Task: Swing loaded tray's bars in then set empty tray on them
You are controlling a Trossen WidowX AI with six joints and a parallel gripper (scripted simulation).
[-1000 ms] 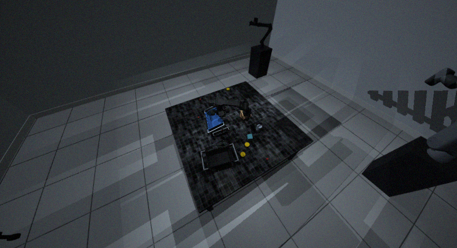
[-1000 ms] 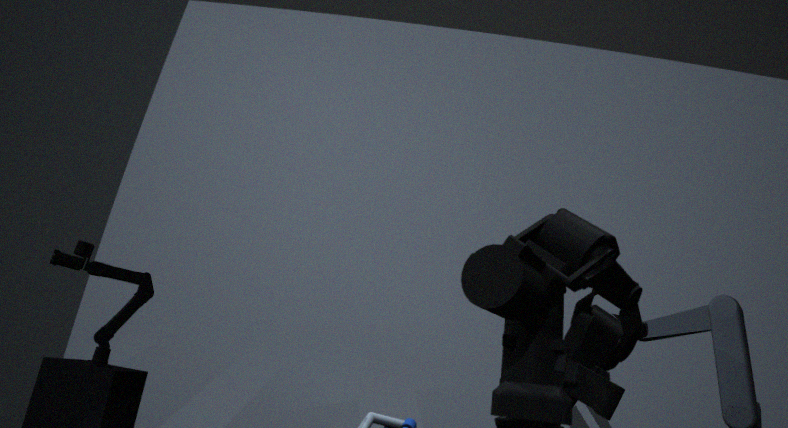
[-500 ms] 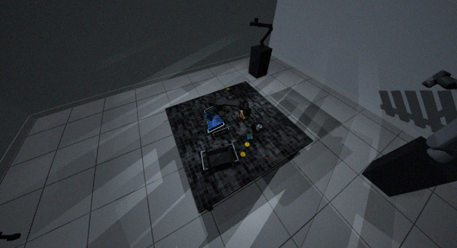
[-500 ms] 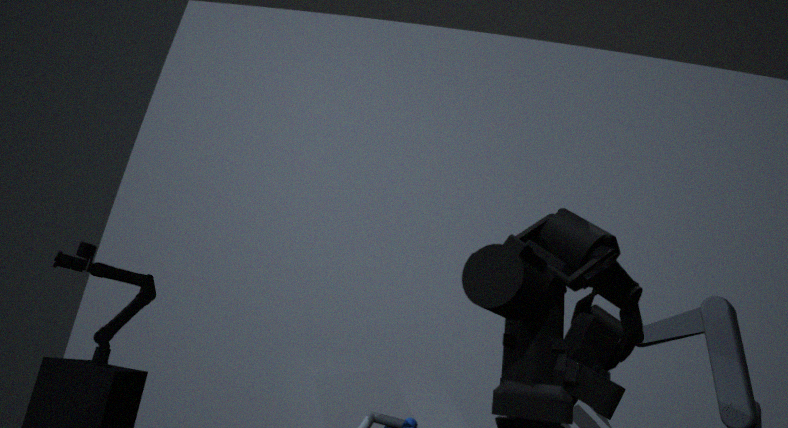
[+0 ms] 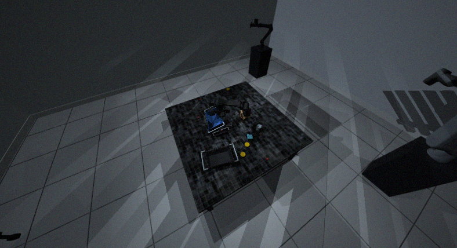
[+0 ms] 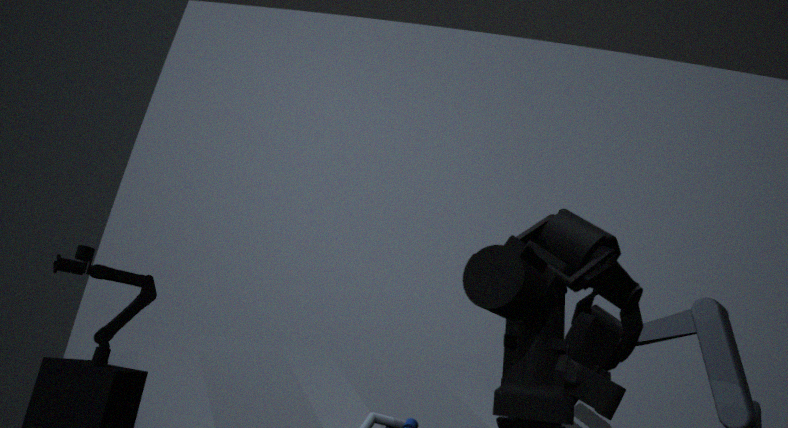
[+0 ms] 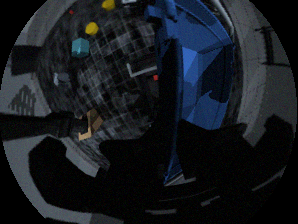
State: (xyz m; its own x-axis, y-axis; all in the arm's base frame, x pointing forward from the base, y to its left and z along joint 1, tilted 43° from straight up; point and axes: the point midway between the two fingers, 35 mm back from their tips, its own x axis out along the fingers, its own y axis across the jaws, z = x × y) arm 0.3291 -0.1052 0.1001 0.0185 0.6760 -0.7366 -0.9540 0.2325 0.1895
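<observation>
The blue tray is 7 cm ahead of my gripper tip and 2 cm to the right of it. Round my gripper tip: teal block (29 cm to the left, 18 cm behind, 16 cm below); then pale disc (34 cm behind, 26 cm to the left, 15 cm below).
</observation>
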